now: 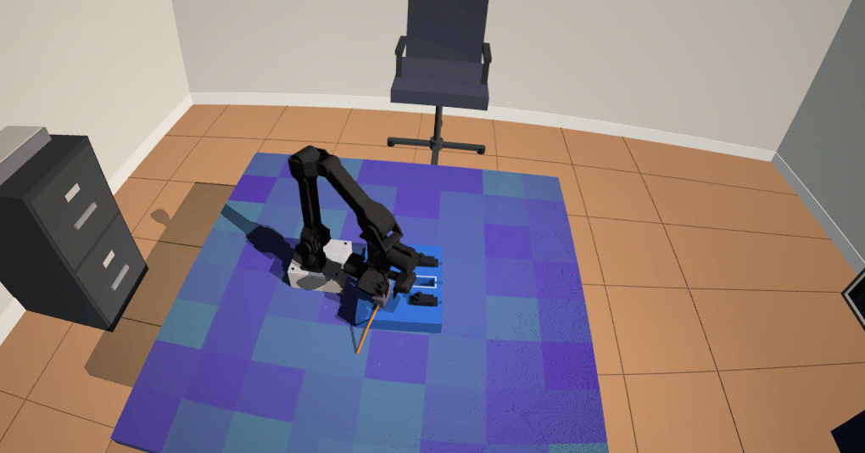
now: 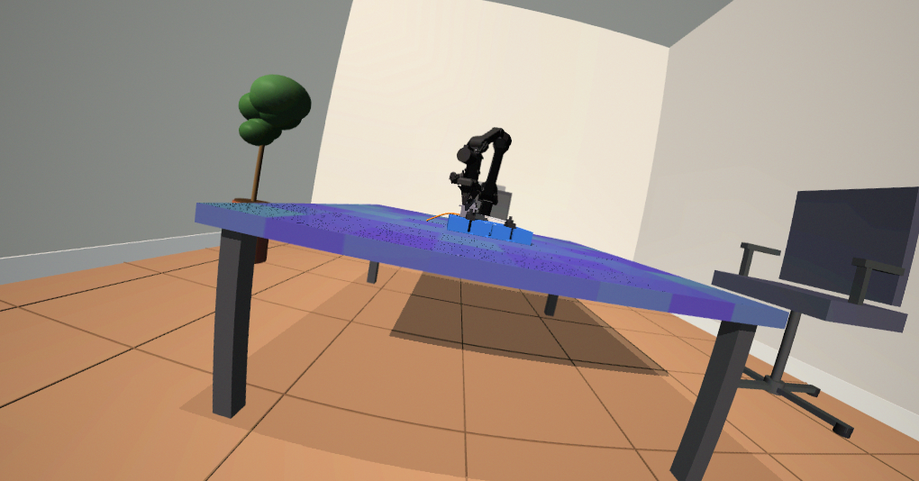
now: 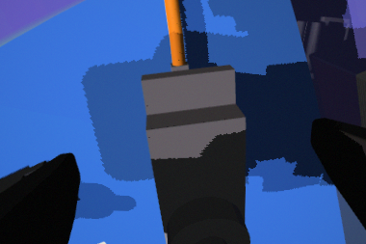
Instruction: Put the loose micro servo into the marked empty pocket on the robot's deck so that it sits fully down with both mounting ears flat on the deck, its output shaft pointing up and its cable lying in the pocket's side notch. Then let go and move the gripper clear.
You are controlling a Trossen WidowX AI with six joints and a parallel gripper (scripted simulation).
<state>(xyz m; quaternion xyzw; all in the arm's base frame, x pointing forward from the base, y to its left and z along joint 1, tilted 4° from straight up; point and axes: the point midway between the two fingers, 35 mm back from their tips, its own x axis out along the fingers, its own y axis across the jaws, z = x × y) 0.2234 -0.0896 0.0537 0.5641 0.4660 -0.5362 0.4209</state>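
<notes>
Right now my gripper tip is 9 cm to the right of the blue deck and 7 cm above it.
</notes>
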